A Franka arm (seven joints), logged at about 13 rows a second.
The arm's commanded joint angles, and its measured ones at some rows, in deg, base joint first. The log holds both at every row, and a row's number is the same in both.
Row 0, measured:
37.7, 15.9, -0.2, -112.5, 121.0, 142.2, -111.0
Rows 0 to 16, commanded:
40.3, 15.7, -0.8, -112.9, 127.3, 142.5, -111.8
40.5, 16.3, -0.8, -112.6, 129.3, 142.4, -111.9
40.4, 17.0, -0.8, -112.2, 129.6, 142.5, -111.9
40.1, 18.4, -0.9, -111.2, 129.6, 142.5, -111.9
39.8, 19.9, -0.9, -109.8, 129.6, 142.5, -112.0
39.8, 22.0, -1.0, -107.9, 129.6, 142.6, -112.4
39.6, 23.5, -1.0, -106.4, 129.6, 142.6, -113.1
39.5, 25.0, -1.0, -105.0, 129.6, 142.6, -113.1
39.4, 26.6, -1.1, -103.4, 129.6, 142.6, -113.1
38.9, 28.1, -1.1, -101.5, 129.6, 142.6, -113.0
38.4, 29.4, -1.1, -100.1, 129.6, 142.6, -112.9
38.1, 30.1, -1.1, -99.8, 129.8, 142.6, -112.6
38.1, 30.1, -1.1, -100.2, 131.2, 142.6, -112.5
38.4, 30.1, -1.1, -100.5, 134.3, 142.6, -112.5
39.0, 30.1, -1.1, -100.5, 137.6, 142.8, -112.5
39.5, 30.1, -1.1, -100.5, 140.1, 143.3, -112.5
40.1, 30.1, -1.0, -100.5, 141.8, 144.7, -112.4
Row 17, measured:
39.1, 29.8, -1.3, -101.7, 137.5, 142.5, -111.8
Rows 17 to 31, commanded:
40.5, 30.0, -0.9, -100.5, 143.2, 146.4, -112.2
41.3, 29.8, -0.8, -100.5, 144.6, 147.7, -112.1
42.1, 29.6, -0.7, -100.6, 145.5, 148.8, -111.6
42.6, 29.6, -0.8, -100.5, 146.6, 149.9, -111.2
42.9, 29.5, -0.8, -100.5, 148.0, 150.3, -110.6
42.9, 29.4, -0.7, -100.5, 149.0, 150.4, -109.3
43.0, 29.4, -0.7, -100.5, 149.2, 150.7, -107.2
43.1, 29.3, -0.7, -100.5, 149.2, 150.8, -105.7
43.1, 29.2, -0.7, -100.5, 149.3, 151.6, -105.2
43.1, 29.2, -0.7, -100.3, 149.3, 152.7, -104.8
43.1, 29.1, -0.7, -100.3, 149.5, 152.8, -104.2
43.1, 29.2, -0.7, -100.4, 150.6, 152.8, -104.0
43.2, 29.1, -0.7, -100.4, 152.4, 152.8, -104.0
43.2, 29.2, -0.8, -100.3, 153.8, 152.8, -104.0
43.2, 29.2, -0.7, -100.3, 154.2, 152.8, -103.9
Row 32, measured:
42.5, 29.8, -0.5, -100.8, 147.6, 151.7, -102.3
